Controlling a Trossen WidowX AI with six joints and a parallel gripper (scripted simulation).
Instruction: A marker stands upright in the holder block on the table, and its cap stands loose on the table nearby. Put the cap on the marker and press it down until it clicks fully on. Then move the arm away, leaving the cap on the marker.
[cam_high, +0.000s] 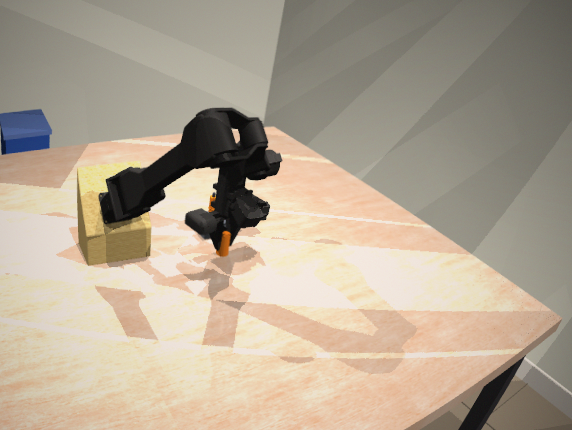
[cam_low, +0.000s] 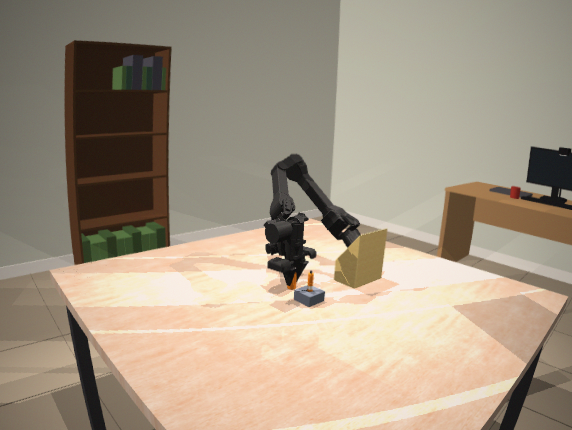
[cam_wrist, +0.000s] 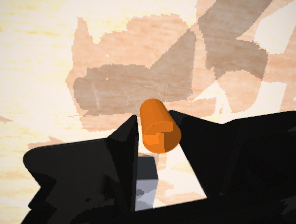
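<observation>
My gripper tip is now 20 mm short of the orange marker, 100 mm to the right of it and 60 mm below it. Round my gripper tip: orange cap (10 mm above).
</observation>
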